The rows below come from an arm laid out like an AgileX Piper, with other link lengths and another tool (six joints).
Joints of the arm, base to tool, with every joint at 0 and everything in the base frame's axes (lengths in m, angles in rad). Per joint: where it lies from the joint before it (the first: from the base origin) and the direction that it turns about. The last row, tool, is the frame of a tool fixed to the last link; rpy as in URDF.
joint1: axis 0 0 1 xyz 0.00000 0.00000 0.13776
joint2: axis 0 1 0 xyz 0.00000 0.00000 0.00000
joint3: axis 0 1 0 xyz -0.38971 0.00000 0.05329
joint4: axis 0.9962 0 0.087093 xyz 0.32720 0.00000 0.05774
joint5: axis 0 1 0 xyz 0.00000 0.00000 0.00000
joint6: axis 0.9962 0 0.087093 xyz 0.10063 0.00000 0.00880
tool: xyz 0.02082 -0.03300 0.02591 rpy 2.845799 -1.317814 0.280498
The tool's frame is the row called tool.
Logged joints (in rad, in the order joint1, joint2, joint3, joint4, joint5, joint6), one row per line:
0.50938, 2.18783, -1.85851, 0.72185, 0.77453, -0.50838
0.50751, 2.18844, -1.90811, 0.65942, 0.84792, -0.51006
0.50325, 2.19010, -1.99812, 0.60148, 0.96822, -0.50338
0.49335, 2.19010, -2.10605, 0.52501, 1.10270, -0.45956
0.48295, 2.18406, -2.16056, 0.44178, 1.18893, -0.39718
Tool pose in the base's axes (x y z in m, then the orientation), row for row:
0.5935, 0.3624, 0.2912, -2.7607, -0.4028, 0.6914
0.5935, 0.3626, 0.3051, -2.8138, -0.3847, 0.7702
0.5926, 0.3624, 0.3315, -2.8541, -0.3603, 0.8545
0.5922, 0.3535, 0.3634, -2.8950, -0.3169, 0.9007
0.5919, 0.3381, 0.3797, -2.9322, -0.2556, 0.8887
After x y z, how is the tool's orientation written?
As angles about the fixed x, y, z axes (roll, pitch, yaw), in radians.
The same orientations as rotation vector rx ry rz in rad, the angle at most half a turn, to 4 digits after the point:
-2.4408, -0.9892, -0.3336
-2.4507, -1.0865, -0.3172
-2.4451, -1.1920, -0.2876
-2.4726, -1.2565, -0.2493
-2.5450, -1.2541, -0.2010

